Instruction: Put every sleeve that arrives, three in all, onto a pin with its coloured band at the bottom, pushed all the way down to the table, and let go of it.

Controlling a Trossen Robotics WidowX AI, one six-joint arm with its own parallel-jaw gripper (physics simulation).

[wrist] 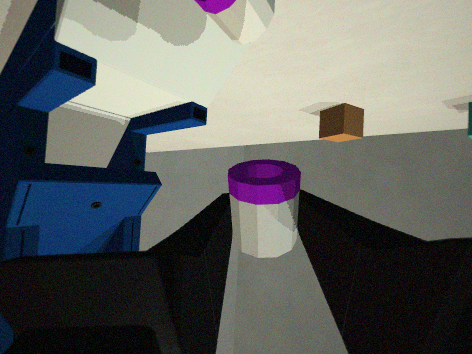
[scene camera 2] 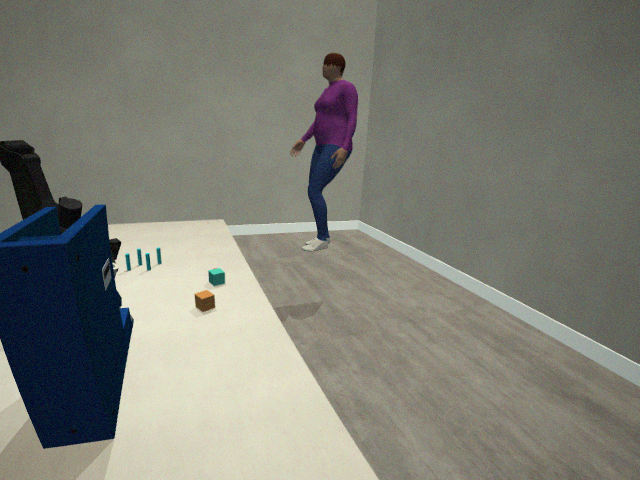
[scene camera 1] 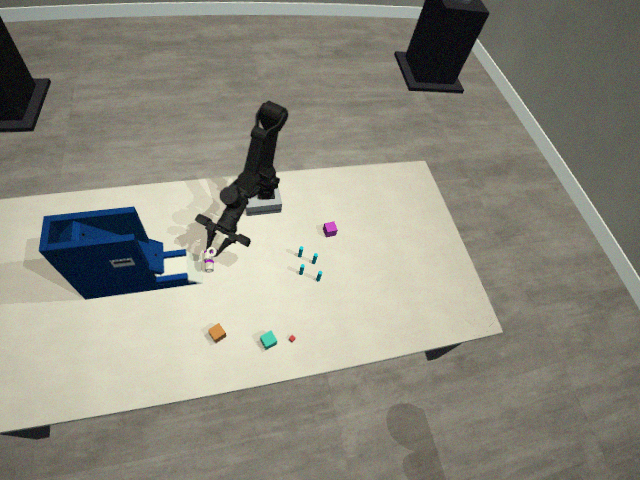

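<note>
My gripper is shut on a white sleeve with a purple band. The wrist view is upside down, and the band end appears to point downward. The held sleeve is beside the blue dispenser's outlet. A loose white sleeve with a purple band is just below it in scene camera 1. Part of a loose sleeve shows at the top of the wrist view; whether a further one lies there is unclear. Several teal pins stand upright right of the gripper. The gripper is mostly hidden in scene camera 2.
The blue dispenser stands left of the gripper. A magenta cube is behind the pins. An orange cube, a teal cube and a small red cube are toward the front.
</note>
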